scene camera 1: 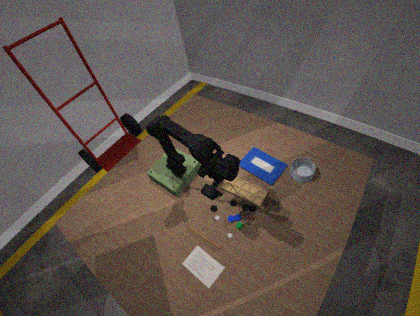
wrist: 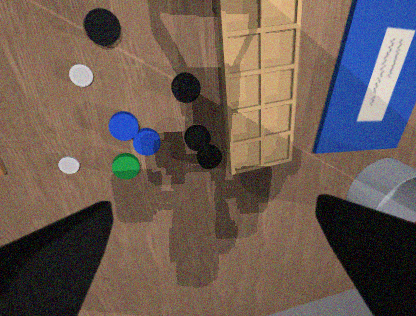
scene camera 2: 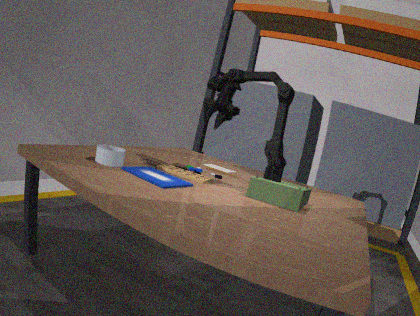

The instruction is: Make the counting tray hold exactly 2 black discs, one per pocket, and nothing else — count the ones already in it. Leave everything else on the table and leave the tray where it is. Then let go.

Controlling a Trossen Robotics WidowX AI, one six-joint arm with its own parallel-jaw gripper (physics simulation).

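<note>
The wooden counting tray has two columns of pockets. The pockets visible in the wrist view hold no discs; its far end is cut off there. Left of it on the table lie black discs: one far out, one nearer the tray, and two touching ones by its near left corner. Two blue discs, a green disc and two white discs lie farther left. My gripper is open and empty, high above the table.
A blue panel with a white label lies right of the tray, in the wrist view. Beyond it stands a grey round container. A thin stick and a printed sheet lie past the discs.
</note>
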